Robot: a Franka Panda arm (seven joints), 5 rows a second.
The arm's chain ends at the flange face. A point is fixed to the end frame.
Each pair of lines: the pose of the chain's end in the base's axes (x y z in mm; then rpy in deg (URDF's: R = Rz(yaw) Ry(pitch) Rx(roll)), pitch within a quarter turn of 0, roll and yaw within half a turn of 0), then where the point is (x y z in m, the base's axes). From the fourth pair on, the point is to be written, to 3 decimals.
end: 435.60, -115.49, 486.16, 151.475, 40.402, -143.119
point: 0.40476 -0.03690 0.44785
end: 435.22, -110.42, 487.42, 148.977, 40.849, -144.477
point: 0.40352 -0.03082 0.45200
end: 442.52, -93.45, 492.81, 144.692, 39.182, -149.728
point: 0.41249 -0.01144 0.46172
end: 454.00, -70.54, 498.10, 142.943, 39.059, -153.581
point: 0.428 0.013 0.469
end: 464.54, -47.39, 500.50, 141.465, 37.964, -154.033
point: 0.437 0.037 0.473
